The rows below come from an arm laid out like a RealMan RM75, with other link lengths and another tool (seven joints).
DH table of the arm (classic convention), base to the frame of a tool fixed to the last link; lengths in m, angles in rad. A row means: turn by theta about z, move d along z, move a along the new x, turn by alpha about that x. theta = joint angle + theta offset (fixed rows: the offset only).
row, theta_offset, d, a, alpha
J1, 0, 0.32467, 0, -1.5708
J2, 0, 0, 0, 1.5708
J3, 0, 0.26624, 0, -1.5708
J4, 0, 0, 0, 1.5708
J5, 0, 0.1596, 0, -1.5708
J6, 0, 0, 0, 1.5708
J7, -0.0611, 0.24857, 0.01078, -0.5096
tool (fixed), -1.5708, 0.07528, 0, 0
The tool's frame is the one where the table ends.
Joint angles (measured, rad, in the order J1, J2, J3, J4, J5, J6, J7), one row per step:
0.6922 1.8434 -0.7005 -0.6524 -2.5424 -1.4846 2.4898
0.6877 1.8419 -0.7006 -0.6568 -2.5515 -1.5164 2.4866
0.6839 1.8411 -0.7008 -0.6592 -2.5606 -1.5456 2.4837
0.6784 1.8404 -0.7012 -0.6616 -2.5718 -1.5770 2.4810
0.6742 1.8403 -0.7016 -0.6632 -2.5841 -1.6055 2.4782
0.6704 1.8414 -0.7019 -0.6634 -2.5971 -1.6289 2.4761
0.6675 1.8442 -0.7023 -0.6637 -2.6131 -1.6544 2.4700
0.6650 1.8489 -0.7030 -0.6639 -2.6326 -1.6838 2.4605
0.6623 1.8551 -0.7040 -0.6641 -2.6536 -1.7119 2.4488
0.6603 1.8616 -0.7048 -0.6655 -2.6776 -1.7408 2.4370
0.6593 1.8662 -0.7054 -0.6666 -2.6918 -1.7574 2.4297
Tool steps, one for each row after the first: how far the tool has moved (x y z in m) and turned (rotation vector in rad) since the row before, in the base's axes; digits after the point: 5 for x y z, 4 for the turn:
0.00024 -0.01022 -0.00054 -0.0290 0.0029 -0.0039
0.00006 -0.00995 -0.00078 -0.0284 0.0034 -0.0047
0.00077 -0.01146 -0.00064 -0.0313 0.0028 -0.0076
0.00074 -0.01076 -0.00059 -0.0300 0.0016 -0.0070
0.00103 -0.00988 -0.00087 -0.0272 0.0005 -0.0080
0.00074 -0.01112 -0.00129 -0.0322 0.0000 -0.0045
0.00037 -0.01318 -0.00169 -0.0392 0.0005 -0.0026
0.00050 -0.01353 -0.00177 -0.0403 0.0001 -0.0011
0.00073 -0.01367 -0.00111 -0.0415 -0.0018 -0.0009
0.00020 -0.00799 -0.00069 -0.0246 -0.0006 0.0000

